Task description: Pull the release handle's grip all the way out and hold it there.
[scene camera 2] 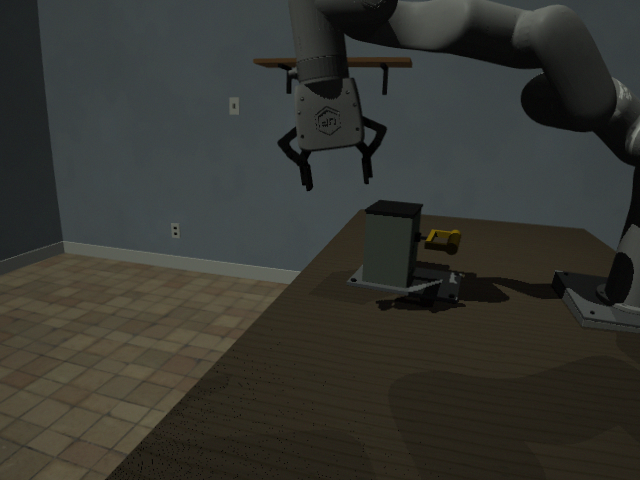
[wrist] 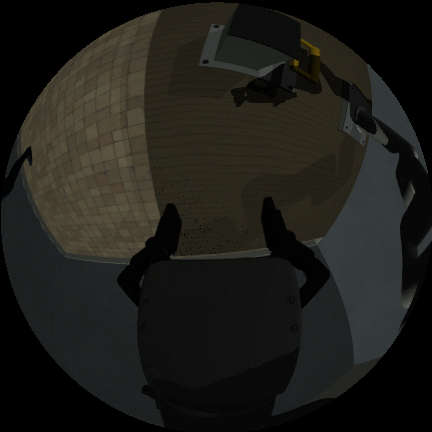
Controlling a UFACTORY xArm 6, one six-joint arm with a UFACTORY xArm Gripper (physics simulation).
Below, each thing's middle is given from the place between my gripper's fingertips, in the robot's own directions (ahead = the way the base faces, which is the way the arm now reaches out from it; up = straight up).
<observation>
I see my gripper 110 mm past the light base plate (wrist: 279, 73), 280 mm to the left of it and 250 mm above it.
</observation>
